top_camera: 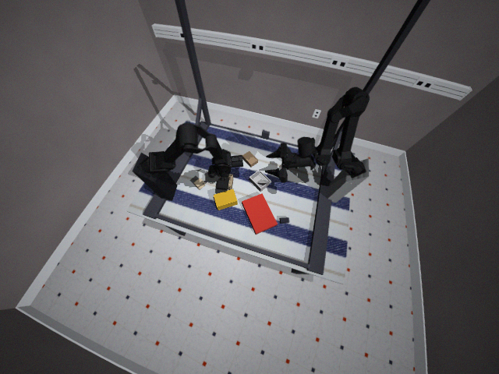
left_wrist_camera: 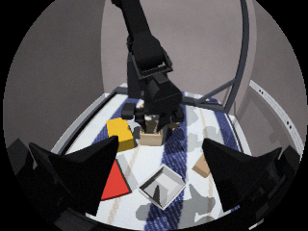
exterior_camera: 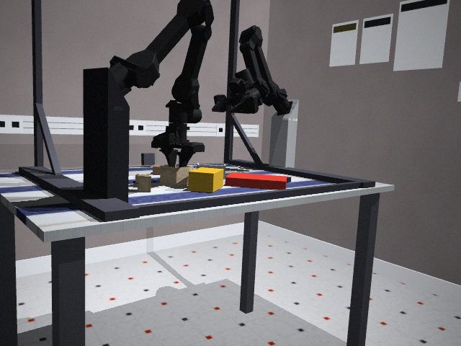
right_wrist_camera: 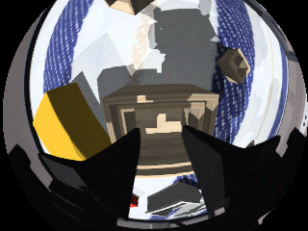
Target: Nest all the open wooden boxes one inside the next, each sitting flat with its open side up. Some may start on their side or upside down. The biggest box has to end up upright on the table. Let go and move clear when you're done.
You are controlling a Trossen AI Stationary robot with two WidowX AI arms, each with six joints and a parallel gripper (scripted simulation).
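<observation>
The medium wooden box is 50 mm below my right hand. From my right hand the other things lie so: white box: 200 mm to the left, 40 mm below, 10 mm behind; then tiny wooden box: 100 mm behind, 60 mm to the right, 60 mm below; then brown block: 170 mm behind, 140 mm to the left, 60 mm below.
</observation>
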